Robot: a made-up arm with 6 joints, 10 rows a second.
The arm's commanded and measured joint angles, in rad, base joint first. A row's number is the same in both.
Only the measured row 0 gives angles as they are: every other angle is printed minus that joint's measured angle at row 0.
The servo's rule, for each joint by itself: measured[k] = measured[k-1] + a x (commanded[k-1-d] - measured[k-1]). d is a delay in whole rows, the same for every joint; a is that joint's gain. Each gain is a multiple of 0.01, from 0.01 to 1. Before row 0 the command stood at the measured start. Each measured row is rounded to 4 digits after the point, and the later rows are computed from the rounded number. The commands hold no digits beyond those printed.
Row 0, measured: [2.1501, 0.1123, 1.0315, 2.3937, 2.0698, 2.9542]
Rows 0 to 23, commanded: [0.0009, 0.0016, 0.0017, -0.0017, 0.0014, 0.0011]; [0.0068, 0.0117, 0.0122, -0.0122, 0.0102, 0.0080]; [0.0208, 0.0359, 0.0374, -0.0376, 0.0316, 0.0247]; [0.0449, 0.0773, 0.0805, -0.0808, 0.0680, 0.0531]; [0.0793, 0.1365, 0.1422, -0.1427, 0.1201, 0.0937]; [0.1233, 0.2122, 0.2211, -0.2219, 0.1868, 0.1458]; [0.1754, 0.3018, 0.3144, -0.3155, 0.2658, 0.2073]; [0.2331, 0.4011, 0.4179, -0.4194, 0.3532, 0.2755]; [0.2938, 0.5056, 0.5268, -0.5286, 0.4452, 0.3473]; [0.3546, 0.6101, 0.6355, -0.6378, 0.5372, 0.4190]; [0.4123, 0.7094, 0.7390, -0.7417, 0.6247, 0.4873]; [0.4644, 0.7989, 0.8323, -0.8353, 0.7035, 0.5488]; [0.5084, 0.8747, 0.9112, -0.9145, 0.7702, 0.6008]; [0.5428, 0.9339, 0.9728, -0.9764, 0.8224, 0.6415]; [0.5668, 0.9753, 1.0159, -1.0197, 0.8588, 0.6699]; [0.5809, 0.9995, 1.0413, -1.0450, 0.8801, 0.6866]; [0.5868, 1.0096, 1.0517, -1.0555, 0.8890, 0.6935]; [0.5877, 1.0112, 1.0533, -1.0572, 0.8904, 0.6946]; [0.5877, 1.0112, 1.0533, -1.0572, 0.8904, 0.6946]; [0.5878, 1.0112, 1.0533, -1.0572, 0.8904, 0.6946]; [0.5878, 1.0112, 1.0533, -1.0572, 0.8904, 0.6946]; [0.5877, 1.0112, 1.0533, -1.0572, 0.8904, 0.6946]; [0.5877, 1.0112, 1.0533, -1.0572, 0.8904, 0.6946]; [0.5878, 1.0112, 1.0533, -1.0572, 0.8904, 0.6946]
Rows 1 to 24, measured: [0.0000, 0.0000, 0.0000, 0.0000, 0.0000, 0.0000]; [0.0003, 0.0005, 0.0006, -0.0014, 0.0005, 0.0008]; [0.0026, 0.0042, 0.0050, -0.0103, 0.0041, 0.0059]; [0.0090, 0.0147, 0.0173, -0.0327, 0.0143, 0.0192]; [0.0216, 0.0354, 0.0413, -0.0721, 0.0342, 0.0433]; [0.0418, 0.0688, 0.0796, -0.1300, 0.0660, 0.0791]; [0.0703, 0.1161, 0.1334, -0.2054, 0.1107, 0.1265]; [0.1071, 0.1774, 0.2022, -0.2957, 0.1681, 0.1839]; [0.1512, 0.2512, 0.2842, -0.3971, 0.2366, 0.2489]; [0.2011, 0.3352, 0.3764, -0.5049, 0.3138, 0.3188]; [0.2548, 0.4259, 0.4749, -0.6139, 0.3965, 0.3899]; [0.3099, 0.5195, 0.5753, -0.7187, 0.4809, 0.4591]; [0.3640, 0.6117, 0.6730, -0.8143, 0.5633, 0.5228]; [0.4145, 0.6985, 0.7635, -0.8965, 0.6399, 0.5782]; [0.4594, 0.7762, 0.8430, -0.9620, 0.7074, 0.6231]; [0.4970, 0.8419, 0.9087, -1.0093, 0.7634, 0.6563]; [0.5264, 0.8939, 0.9591, -1.0386, 0.8066, 0.6778]; [0.5475, 0.9321, 0.9943, -1.0525, 0.8371, 0.6889]; [0.5616, 0.9582, 1.0167, -1.0564, 0.8568, 0.6929]; [0.5707, 0.9757, 1.0306, -1.0571, 0.8692, 0.6941]; [0.5767, 0.9874, 1.0392, -1.0572, 0.8770, 0.6945]; [0.5806, 0.9953, 1.0446, -1.0572, 0.8820, 0.6946]; [0.5831, 1.0005, 1.0479, -1.0572, 0.8851, 0.6946]; [0.5847, 1.0040, 1.0500, -1.0572, 0.8871, 0.6946]
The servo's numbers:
d 1
a 0.35 0.33 0.38 0.82 0.37 0.71

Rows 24 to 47, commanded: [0.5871, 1.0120, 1.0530, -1.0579, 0.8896, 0.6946]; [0.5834, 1.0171, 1.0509, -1.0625, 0.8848, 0.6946]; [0.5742, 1.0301, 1.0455, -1.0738, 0.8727, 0.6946]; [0.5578, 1.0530, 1.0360, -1.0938, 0.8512, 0.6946]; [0.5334, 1.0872, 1.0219, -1.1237, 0.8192, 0.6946]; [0.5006, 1.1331, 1.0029, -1.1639, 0.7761, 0.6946]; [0.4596, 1.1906, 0.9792, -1.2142, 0.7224, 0.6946]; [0.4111, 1.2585, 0.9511, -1.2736, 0.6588, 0.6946]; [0.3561, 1.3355, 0.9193, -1.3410, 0.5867, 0.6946]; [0.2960, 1.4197, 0.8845, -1.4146, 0.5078, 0.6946]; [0.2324, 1.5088, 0.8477, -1.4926, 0.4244, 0.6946]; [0.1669, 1.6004, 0.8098, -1.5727, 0.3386, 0.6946]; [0.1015, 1.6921, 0.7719, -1.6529, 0.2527, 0.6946]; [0.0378, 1.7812, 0.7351, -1.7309, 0.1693, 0.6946]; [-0.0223, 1.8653, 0.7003, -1.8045, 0.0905, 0.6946]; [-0.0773, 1.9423, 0.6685, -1.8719, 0.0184, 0.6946]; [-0.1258, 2.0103, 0.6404, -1.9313, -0.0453, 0.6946]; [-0.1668, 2.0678, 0.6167, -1.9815, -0.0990, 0.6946]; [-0.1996, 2.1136, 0.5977, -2.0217, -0.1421, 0.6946]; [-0.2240, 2.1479, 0.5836, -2.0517, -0.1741, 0.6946]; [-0.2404, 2.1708, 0.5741, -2.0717, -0.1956, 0.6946]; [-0.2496, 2.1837, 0.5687, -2.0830, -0.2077, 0.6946]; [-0.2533, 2.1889, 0.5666, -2.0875, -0.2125, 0.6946]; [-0.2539, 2.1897, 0.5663, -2.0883, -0.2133, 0.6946]
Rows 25 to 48, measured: [0.5858, 1.0064, 1.0513, -1.0572, 0.8883, 0.6946]; [0.5863, 1.0082, 1.0519, -1.0578, 0.8888, 0.6946]; [0.5853, 1.0111, 1.0515, -1.0617, 0.8873, 0.6946]; [0.5814, 1.0174, 1.0492, -1.0716, 0.8819, 0.6946]; [0.5731, 1.0291, 1.0442, -1.0898, 0.8705, 0.6946]; [0.5592, 1.0483, 1.0357, -1.1176, 0.8515, 0.6946]; [0.5387, 1.0763, 1.0232, -1.1556, 0.8236, 0.6946]; [0.5110, 1.1140, 1.0065, -1.2037, 0.7862, 0.6946]; [0.4760, 1.1617, 0.9854, -1.2610, 0.7391, 0.6946]; [0.4340, 1.2191, 0.9603, -1.3266, 0.6827, 0.6946]; [0.3857, 1.2853, 0.9315, -1.3988, 0.6180, 0.6946]; [0.3320, 1.3591, 0.8997, -1.4757, 0.5464, 0.6946]; [0.2742, 1.4387, 0.8655, -1.5552, 0.4695, 0.6946]; [0.2138, 1.5223, 0.8299, -1.6353, 0.3893, 0.6946]; [0.1522, 1.6077, 0.7939, -1.7137, 0.3079, 0.6946]; [0.0911, 1.6927, 0.7583, -1.7882, 0.2275, 0.6946]; [0.0322, 1.7751, 0.7242, -1.8568, 0.1501, 0.6946]; [-0.0231, 1.8527, 0.6924, -1.9179, 0.0778, 0.6946]; [-0.0734, 1.9237, 0.6636, -1.9701, 0.0124, 0.6946]; [-0.1176, 1.9864, 0.6386, -2.0124, -0.0448, 0.6946]; [-0.1548, 2.0397, 0.6177, -2.0446, -0.0926, 0.6946]; [-0.1848, 2.0830, 0.6011, -2.0668, -0.1307, 0.6946]; [-0.2075, 2.1162, 0.5888, -2.0801, -0.1592, 0.6946]; [-0.2235, 2.1402, 0.5804, -2.0862, -0.1789, 0.6946]
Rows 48 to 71, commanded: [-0.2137, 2.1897, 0.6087, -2.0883, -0.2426, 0.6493]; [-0.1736, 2.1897, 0.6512, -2.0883, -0.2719, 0.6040]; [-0.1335, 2.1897, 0.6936, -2.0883, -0.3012, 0.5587]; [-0.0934, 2.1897, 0.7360, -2.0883, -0.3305, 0.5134]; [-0.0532, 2.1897, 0.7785, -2.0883, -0.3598, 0.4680]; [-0.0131, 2.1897, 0.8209, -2.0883, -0.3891, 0.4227]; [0.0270, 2.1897, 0.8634, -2.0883, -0.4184, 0.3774]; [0.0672, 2.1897, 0.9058, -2.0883, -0.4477, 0.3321]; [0.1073, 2.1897, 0.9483, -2.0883, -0.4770, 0.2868]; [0.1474, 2.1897, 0.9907, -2.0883, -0.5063, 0.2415]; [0.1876, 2.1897, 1.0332, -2.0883, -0.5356, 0.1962]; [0.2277, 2.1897, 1.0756, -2.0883, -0.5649, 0.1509]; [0.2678, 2.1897, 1.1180, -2.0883, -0.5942, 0.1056]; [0.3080, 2.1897, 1.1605, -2.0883, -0.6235, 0.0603]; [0.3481, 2.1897, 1.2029, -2.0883, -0.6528, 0.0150]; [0.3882, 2.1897, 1.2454, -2.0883, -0.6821, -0.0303]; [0.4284, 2.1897, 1.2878, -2.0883, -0.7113, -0.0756]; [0.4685, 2.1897, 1.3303, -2.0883, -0.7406, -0.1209]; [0.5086, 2.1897, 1.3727, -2.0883, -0.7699, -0.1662]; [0.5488, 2.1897, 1.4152, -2.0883, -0.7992, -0.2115]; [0.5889, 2.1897, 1.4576, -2.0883, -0.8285, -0.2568]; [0.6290, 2.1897, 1.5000, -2.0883, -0.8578, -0.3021]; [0.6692, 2.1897, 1.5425, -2.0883, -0.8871, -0.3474]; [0.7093, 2.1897, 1.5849, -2.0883, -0.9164, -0.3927]
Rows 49 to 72, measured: [-0.2341, 2.1565, 0.5750, -2.0879, -0.1916, 0.6946]; [-0.2270, 2.1675, 0.5878, -2.0882, -0.2105, 0.6624]; [-0.2083, 2.1748, 0.6119, -2.0883, -0.2332, 0.6209]; [-0.1821, 2.1797, 0.6429, -2.0883, -0.2584, 0.5767]; [-0.1511, 2.1830, 0.6783, -2.0883, -0.2851, 0.5318]; [-0.1168, 2.1852, 0.7164, -2.0883, -0.3127, 0.4865]; [-0.0805, 2.1867, 0.7561, -2.0883, -0.3410, 0.4412]; [-0.0429, 2.1877, 0.7969, -2.0883, -0.3696, 0.3959]; [-0.0044, 2.1884, 0.8383, -2.0883, -0.3985, 0.3506]; [0.0347, 2.1888, 0.8801, -2.0883, -0.4275, 0.3053]; [0.0741, 2.1891, 0.9221, -2.0883, -0.4567, 0.2600]; [0.1138, 2.1893, 0.9643, -2.0883, -0.4859, 0.2147]; [0.1537, 2.1894, 1.0066, -2.0883, -0.5151, 0.1694]; [0.1936, 2.1895, 1.0489, -2.0883, -0.5444, 0.1241]; [0.2336, 2.1896, 1.0913, -2.0883, -0.5737, 0.0788]; [0.2737, 2.1896, 1.1337, -2.0883, -0.6030, 0.0335]; [0.3138, 2.1896, 1.1761, -2.0883, -0.6323, -0.0118]; [0.3539, 2.1896, 1.2185, -2.0883, -0.6615, -0.0571]; [0.3940, 2.1896, 1.2610, -2.0883, -0.6908, -0.1024]; [0.4341, 2.1896, 1.3034, -2.0883, -0.7201, -0.1477]; [0.4742, 2.1896, 1.3459, -2.0883, -0.7494, -0.1930]; [0.5143, 2.1896, 1.3883, -2.0883, -0.7787, -0.2383]; [0.5544, 2.1896, 1.4307, -2.0883, -0.8080, -0.2836]; [0.5946, 2.1896, 1.4732, -2.0883, -0.8373, -0.3289]
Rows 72 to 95, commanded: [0.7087, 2.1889, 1.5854, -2.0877, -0.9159, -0.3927]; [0.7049, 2.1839, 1.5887, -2.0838, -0.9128, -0.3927]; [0.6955, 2.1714, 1.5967, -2.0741, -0.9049, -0.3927]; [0.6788, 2.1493, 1.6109, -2.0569, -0.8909, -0.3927]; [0.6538, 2.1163, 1.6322, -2.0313, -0.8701, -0.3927]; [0.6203, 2.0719, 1.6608, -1.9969, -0.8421, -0.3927]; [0.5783, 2.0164, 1.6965, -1.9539, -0.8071, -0.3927]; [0.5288, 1.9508, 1.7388, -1.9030, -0.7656, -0.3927]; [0.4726, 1.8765, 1.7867, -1.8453, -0.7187, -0.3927]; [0.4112, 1.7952, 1.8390, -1.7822, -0.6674, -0.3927]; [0.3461, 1.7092, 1.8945, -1.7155, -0.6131, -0.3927]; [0.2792, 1.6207, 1.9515, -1.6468, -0.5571, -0.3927]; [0.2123, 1.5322, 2.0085, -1.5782, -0.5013, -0.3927]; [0.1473, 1.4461, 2.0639, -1.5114, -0.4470, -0.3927]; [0.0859, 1.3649, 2.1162, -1.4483, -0.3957, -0.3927]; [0.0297, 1.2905, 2.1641, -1.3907, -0.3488, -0.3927]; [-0.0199, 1.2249, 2.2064, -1.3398, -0.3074, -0.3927]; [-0.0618, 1.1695, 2.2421, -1.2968, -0.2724, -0.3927]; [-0.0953, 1.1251, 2.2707, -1.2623, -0.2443, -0.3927]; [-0.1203, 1.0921, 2.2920, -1.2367, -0.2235, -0.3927]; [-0.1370, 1.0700, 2.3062, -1.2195, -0.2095, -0.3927]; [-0.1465, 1.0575, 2.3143, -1.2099, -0.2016, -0.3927]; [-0.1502, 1.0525, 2.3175, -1.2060, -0.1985, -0.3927]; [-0.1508, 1.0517, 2.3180, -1.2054, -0.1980, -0.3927]
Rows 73 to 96, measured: [0.6347, 2.1896, 1.5156, -2.0883, -0.8666, -0.3742]; [0.6606, 2.1894, 1.5421, -2.0878, -0.8848, -0.3873]; [0.6761, 2.1876, 1.5598, -2.0845, -0.8952, -0.3911]; [0.6829, 2.1823, 1.5738, -2.0760, -0.8988, -0.3922]; [0.6815, 2.1714, 1.5879, -2.0603, -0.8959, -0.3926]; [0.6718, 2.1532, 1.6047, -2.0365, -0.8864, -0.3927]; [0.6538, 2.1264, 1.6260, -2.0040, -0.8700, -0.3927]; [0.6274, 2.0901, 1.6528, -1.9629, -0.8467, -0.3927]; [0.5929, 2.0441, 1.6855, -1.9138, -0.8167, -0.3927]; [0.5508, 1.9888, 1.7240, -1.8576, -0.7804, -0.3927]; [0.5019, 1.9249, 1.7677, -1.7958, -0.7386, -0.3927]; [0.4474, 1.8537, 1.8159, -1.7300, -0.6922, -0.3927]; [0.3885, 1.7768, 1.8674, -1.6618, -0.6422, -0.3927]; [0.3268, 1.6961, 1.9210, -1.5932, -0.5901, -0.3927]; [0.2640, 1.6136, 1.9753, -1.5261, -0.5372, -0.3927]; [0.2017, 1.5315, 2.0288, -1.4623, -0.4848, -0.3927]; [0.1415, 1.4520, 2.0802, -1.4036, -0.4345, -0.3927]; [0.0850, 1.3771, 2.1282, -1.3513, -0.3875, -0.3927]; [0.0336, 1.3086, 2.1715, -1.3066, -0.3449, -0.3927]; [-0.0115, 1.2480, 2.2092, -1.2703, -0.3077, -0.3927]; [-0.0496, 1.1966, 2.2407, -1.2427, -0.2765, -0.3927]; [-0.0802, 1.1548, 2.2656, -1.2237, -0.2517, -0.3927]; [-0.1034, 1.1227, 2.2841, -1.2124, -0.2332, -0.3927]; [-0.1198, 1.0995, 2.2968, -1.2072, -0.2204, -0.3927]
